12 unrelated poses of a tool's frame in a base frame.
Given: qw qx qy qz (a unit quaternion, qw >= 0); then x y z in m.
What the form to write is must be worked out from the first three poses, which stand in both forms.
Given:
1: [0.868 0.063 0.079 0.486 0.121 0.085 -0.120]
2: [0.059 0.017 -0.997 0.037 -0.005 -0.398 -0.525]
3: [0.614 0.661 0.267 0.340 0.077 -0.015 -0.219]
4: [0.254 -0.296 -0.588 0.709 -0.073 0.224 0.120]
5: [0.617 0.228 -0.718 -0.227 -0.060 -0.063 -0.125]
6: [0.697 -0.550 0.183 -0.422 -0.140 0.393 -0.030]
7: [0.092 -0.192 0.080 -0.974 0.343 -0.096 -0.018]
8: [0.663 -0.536 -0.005 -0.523 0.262 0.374 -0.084]
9: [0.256 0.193 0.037 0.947 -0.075 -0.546 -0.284]
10: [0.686 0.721 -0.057 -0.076 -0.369 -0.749 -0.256]
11: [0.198 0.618 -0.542 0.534 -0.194 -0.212 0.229]
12: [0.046 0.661 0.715 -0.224 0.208 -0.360 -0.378]
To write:
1: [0.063 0.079 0.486 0.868 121 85 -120]
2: [0.017 -0.997 0.037 0.059 -5 -398 -525]
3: [0.661 0.267 0.340 0.614 77 -15 -219]
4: [-0.296 -0.588 0.709 0.254 -73 224 120]
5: [0.228 -0.718 -0.227 0.617 -60 -63 -125]
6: [-0.550 0.183 -0.422 0.697 -140 393 -30]
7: [-0.192 0.080 -0.974 0.092 343 -96 -18]
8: [-0.536 -0.005 -0.523 0.663 262 374 -84]
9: [0.193 0.037 0.947 0.256 -75 -546 -284]
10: [0.721 -0.057 -0.076 0.686 -369 -749 -256]
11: [0.618 -0.542 0.534 0.198 -194 -212 229]
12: [0.661 0.715 -0.224 0.046 208 -360 -378]
